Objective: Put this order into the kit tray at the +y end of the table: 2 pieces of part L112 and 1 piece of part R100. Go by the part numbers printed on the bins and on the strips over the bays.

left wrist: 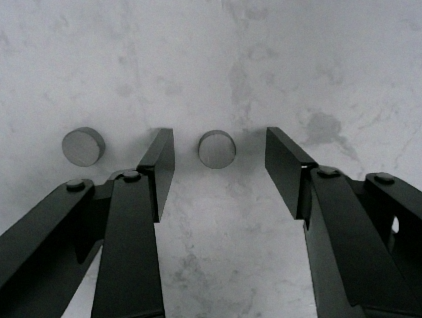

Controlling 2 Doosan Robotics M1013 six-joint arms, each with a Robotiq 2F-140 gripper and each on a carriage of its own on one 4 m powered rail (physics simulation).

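Note:
My left gripper (pixel 220 147) is open, with its two black fingers wide apart in the left wrist view. A short grey round part (pixel 217 150) stands on the pale table between the fingers, with a gap on either side of it. A second grey round part (pixel 83 147) stands to the left, outside the left finger. No part number can be read on either one. The kit tray, the bins and the strips over the bays do not show in this view. My right gripper does not show.
The pale, mottled table top (pixel 210 60) runs across the whole view behind the fingers. The second round part stands close to the outer side of the left finger.

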